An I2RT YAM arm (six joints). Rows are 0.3 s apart.
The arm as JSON. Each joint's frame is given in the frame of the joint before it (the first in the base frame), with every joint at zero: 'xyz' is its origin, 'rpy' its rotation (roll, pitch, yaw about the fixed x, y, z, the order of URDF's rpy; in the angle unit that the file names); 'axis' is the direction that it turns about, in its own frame. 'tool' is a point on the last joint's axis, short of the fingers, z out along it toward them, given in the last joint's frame.
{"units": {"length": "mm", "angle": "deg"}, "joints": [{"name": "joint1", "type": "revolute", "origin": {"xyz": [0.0, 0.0, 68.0], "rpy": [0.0, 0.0, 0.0]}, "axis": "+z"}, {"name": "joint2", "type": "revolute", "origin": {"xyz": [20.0, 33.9, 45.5], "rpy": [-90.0, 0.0, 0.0]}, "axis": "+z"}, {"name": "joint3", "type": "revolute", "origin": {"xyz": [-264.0, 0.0, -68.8], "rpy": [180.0, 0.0, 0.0]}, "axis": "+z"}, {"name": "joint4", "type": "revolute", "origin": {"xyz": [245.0, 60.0, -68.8], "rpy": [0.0, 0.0, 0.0]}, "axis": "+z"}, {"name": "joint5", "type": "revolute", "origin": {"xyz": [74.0, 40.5, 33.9], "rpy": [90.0, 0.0, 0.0]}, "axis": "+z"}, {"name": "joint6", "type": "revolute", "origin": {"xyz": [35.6, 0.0, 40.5], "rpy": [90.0, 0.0, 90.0]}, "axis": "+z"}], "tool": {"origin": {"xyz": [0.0, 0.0, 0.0], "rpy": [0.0, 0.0, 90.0]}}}
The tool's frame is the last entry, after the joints.
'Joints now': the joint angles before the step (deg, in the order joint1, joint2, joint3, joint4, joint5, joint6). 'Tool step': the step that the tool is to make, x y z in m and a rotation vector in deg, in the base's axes. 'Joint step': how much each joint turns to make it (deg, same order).
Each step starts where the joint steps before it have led.
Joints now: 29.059 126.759 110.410 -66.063 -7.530 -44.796
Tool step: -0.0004 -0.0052 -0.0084 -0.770 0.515 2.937
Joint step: -0.565 0.010 -1.828 0.549 0.001 -3.558
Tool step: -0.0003 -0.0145 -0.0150 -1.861 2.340 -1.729
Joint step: -1.616 -0.006 -3.319 0.385 0.568 0.066
